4 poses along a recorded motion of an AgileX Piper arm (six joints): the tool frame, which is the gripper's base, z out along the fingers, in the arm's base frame.
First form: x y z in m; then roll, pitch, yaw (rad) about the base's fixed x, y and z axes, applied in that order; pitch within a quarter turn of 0, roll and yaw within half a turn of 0.
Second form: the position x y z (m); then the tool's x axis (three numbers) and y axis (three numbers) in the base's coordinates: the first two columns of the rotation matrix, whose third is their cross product. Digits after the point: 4 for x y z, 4 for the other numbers.
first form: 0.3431 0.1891 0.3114 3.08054 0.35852 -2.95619
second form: 0.3431 0.1891 0.3114 -0.9204 -0.1726 -0.3509 -0.2050 0.9771 0.0571
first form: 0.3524 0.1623 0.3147 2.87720 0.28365 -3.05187
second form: 0.3524 0.1623 0.3147 -0.9562 -0.0860 -0.2799 -0.1593 0.9548 0.2509
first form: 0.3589 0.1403 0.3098 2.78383 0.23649 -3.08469
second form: 0.3589 0.1403 0.3098 -0.9706 -0.0553 -0.2343 -0.1352 0.9305 0.3404
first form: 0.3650 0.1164 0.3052 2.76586 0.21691 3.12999
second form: 0.3650 0.1164 0.3052 -0.9765 0.0113 -0.2152 -0.0682 0.9311 0.3584
